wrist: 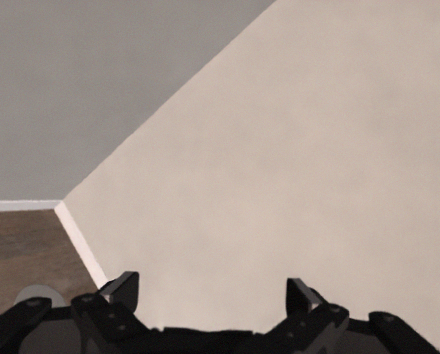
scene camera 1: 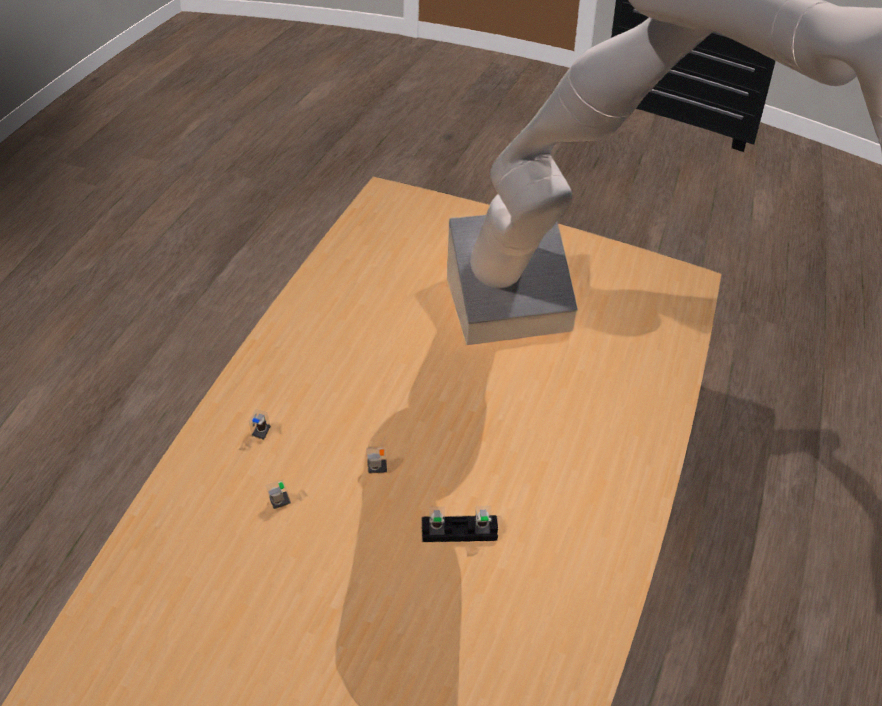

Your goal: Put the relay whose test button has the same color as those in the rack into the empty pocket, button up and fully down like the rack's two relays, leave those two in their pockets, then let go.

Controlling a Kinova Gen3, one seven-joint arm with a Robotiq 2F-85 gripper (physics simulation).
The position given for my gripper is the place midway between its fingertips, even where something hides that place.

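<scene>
There is a black rack [scene camera 1: 457, 528] that I can see here, and along with it I see my gripper [wrist: 212, 291].
</scene>
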